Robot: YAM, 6 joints.
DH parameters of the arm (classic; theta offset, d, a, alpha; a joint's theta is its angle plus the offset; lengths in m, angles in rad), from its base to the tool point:
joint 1: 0 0.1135 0.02 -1.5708
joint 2: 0 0 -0.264 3.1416
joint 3: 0.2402 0 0.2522 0
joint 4: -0.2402 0 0.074 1.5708
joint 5: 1.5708 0 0 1.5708
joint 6: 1.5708 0.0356 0 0
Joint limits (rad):
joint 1: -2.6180..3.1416
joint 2: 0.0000..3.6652
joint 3: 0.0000..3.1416
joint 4: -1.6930..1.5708
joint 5: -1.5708..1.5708
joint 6: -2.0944..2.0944
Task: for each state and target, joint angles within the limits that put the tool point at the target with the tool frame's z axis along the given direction. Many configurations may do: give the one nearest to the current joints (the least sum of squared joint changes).
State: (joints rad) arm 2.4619 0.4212 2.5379 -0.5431 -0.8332 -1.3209
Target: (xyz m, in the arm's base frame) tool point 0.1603 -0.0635 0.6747 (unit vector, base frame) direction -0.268 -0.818 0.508
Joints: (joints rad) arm 2.9420 1.0712 2.7294 -0.2827 -1.0262 -1.3209
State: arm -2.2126 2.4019 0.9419 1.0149 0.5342 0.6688
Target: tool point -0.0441 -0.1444 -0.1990 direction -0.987 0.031 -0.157
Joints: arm -1.6323 3.2613 0.8129 1.0645 1.4103 0.6688
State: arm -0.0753 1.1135 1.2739 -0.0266 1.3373 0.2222
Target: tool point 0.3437 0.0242 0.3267 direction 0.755 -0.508 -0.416
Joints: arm 0.1326 1.5113 1.2832 -0.3201 0.6473 0.2222
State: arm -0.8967 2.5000 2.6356 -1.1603 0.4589 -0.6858
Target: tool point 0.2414 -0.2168 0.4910 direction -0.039 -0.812 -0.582
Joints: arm -0.6586 2.0107 2.8075 -1.6923 0.7291 -0.6858
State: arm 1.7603 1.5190 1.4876 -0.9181 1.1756 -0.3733
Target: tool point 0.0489 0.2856 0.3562 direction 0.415 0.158 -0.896
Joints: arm 1.4495 1.5979 1.6922 -1.4380 0.4037 -0.3733
